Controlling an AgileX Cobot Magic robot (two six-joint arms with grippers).
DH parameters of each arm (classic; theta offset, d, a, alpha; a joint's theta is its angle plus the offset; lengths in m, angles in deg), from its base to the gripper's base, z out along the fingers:
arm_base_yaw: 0 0.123 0 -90
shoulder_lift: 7.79 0 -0.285 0
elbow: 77.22 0 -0.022 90
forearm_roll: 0 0.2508 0 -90
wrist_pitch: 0 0 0.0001 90
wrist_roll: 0 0.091 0 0
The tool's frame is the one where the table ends.
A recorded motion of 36 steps. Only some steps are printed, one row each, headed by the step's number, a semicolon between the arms.
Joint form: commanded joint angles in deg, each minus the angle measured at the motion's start. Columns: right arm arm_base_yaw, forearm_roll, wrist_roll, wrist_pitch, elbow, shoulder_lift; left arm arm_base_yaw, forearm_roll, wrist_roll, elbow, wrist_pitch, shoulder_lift.
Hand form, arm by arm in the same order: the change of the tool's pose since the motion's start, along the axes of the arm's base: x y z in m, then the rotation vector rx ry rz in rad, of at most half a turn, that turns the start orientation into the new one. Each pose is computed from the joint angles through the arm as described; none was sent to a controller.
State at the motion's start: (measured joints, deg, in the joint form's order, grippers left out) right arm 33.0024 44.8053 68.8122 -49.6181 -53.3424 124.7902; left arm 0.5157 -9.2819 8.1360 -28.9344 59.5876 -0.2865
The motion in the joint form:
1: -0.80 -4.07 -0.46 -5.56 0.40 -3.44; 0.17 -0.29 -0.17 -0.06 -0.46 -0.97
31: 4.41 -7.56 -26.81 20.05 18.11 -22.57; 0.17 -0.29 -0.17 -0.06 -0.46 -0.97
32: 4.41 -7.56 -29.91 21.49 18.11 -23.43; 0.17 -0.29 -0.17 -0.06 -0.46 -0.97
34: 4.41 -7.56 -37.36 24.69 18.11 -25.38; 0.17 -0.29 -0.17 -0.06 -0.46 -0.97
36: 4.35 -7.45 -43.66 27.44 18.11 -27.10; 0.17 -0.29 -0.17 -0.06 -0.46 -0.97
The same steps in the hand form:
1: 0.0055 -0.0027 0.0311 -0.0163 -0.1528 0.0249; -0.0025 -0.0004 0.0009 -0.0073 -0.0256 0.0024
31: -0.0893 -0.0043 0.0493 -0.3961 0.1892 0.5173; -0.0025 -0.0004 0.0009 -0.0073 -0.0256 0.0024
32: -0.0908 -0.0039 0.0521 -0.4341 0.1907 0.5530; -0.0025 -0.0004 0.0009 -0.0073 -0.0256 0.0024
34: -0.0944 -0.0031 0.0586 -0.5265 0.1887 0.6384; -0.0025 -0.0004 0.0009 -0.0073 -0.0256 0.0024
36: -0.0975 -0.0029 0.0644 -0.6025 0.1834 0.7099; -0.0025 -0.0004 0.0009 -0.0073 -0.0256 0.0024

